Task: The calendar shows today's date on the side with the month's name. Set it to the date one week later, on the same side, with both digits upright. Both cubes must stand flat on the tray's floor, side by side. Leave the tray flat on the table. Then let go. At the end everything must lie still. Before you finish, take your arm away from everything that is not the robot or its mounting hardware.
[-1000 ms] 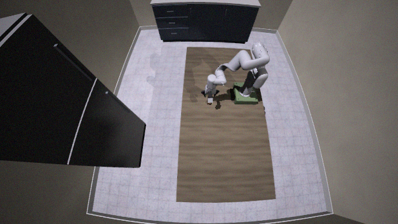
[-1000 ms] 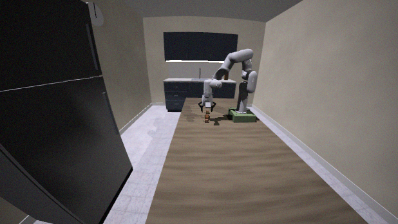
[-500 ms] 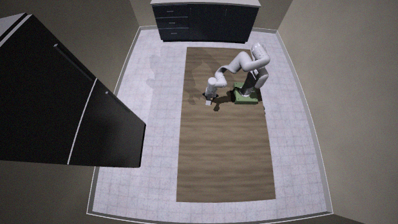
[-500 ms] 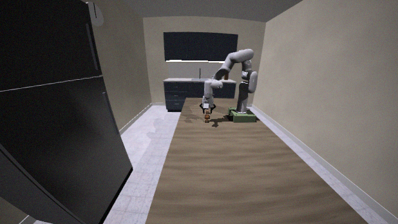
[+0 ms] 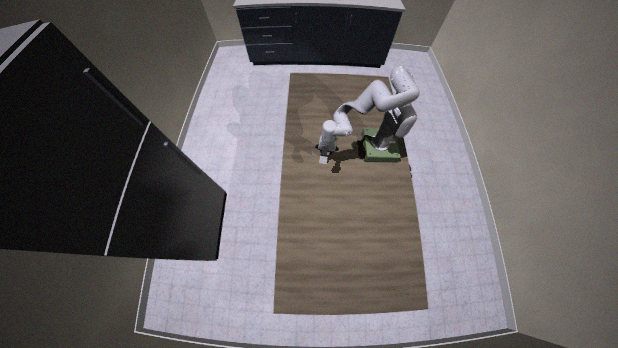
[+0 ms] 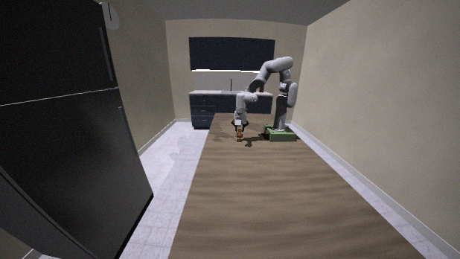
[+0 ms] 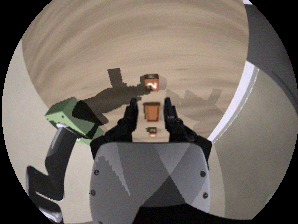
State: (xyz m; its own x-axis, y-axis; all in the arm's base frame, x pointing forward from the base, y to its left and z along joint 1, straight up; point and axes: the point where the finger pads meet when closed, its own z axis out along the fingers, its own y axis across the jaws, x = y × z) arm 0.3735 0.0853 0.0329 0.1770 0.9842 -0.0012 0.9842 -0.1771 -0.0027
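The calendar cube lies 9 cm below my hand. Round my hand: calendar tray: 2 cm behind, 10 cm to the right, 10 cm below.
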